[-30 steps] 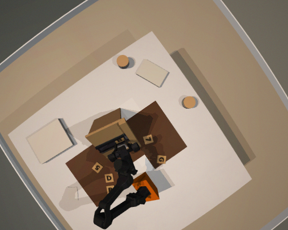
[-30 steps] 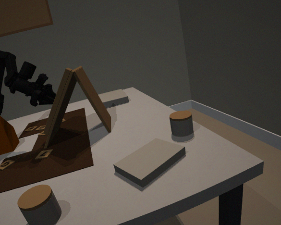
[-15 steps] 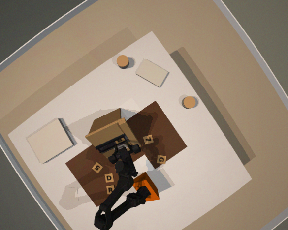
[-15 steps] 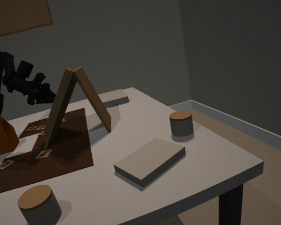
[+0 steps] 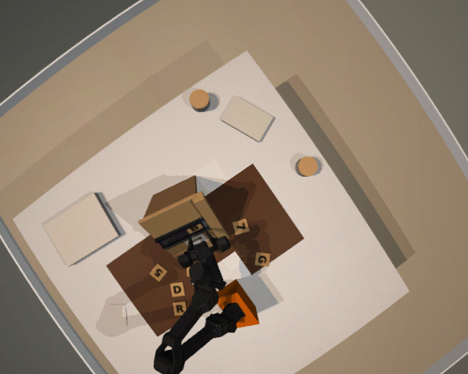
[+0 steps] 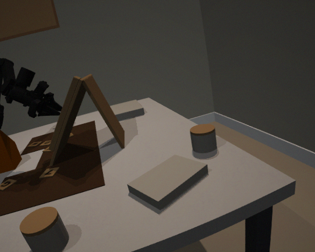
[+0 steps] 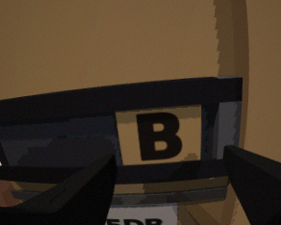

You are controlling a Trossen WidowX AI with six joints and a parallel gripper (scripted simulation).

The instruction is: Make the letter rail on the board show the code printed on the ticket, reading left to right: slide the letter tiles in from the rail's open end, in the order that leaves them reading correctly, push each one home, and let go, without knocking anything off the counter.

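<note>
Right now the white ticket is 9 cm below my gripper tip, 4 cm to the left of it and 2 cm behind it. From my gripper tip the other things lie so: brown mat: 18 cm below, 13 cm behind, 5 cm to the left; then pale card: 52 cm to the left, 18 cm below, 14 cm behind; then flat slab: 40 cm to the right, 28 cm ahead, 17 cm below.
</note>
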